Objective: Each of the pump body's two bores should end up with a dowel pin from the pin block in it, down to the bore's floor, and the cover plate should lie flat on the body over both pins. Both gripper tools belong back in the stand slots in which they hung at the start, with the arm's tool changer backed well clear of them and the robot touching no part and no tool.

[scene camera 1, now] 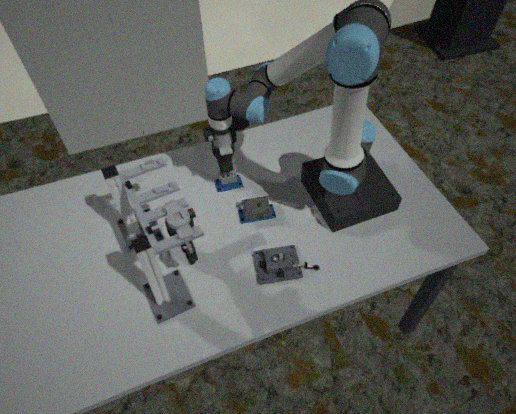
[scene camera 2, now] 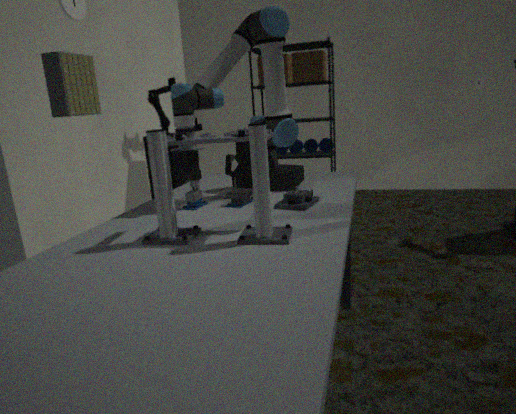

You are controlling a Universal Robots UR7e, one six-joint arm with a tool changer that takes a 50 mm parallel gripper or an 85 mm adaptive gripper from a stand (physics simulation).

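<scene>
My gripper (scene camera 1: 229, 176) (scene camera 2: 195, 188), the slim parallel one, points straight down on the arm, its fingertips at the top of the pin block (scene camera 1: 229, 182) (scene camera 2: 194, 196), a small grey block on a blue base. Whether the fingers are open or shut on a pin is too small to tell. The grey cover plate (scene camera 1: 257, 206) (scene camera 2: 241, 196) lies on a second blue base. The pump body (scene camera 1: 274, 262) (scene camera 2: 298, 196) sits on a dark grey fixture plate; its bores are not clear. The adaptive gripper (scene camera 1: 189, 251) hangs in the tool stand (scene camera 1: 156, 280) (scene camera 2: 162, 190).
The stand's two posts and raised rail stand left of the blue bases in scene camera 1, its second post (scene camera 2: 260, 185) nearer the table's front edge. A lever with a dark knob (scene camera 1: 315, 267) sticks out beside the pump body. The robot's dark base block (scene camera 1: 360, 202) stands at the right.
</scene>
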